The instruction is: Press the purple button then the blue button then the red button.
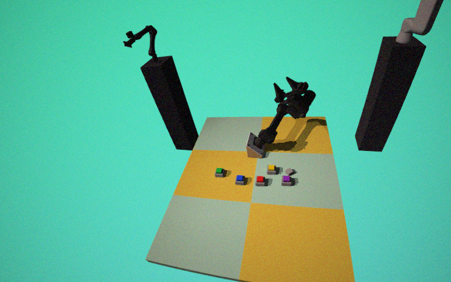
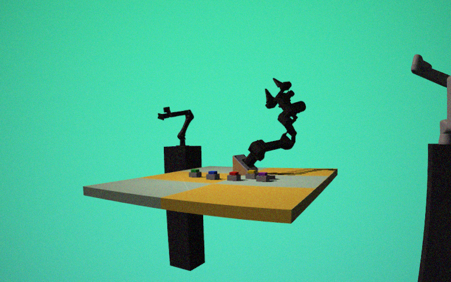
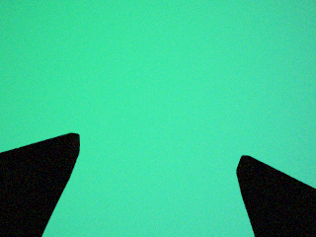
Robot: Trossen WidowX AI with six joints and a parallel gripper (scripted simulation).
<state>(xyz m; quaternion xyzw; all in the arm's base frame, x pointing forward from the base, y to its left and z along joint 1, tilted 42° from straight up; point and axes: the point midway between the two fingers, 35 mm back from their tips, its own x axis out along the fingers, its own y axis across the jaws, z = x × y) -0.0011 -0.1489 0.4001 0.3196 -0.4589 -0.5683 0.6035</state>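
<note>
My gripper tip is now 45 cm above the purple button, 23 cm short of it and 5 cm to the right of it. The rest, counted from my gripper tip: small grey block (47 cm below, 17 cm ahead, 6 cm to the left); yellow button (45 cm below, 17 cm ahead, 4 cm to the right); red button (45 cm below, 25 cm ahead, 9 cm to the right).
</note>
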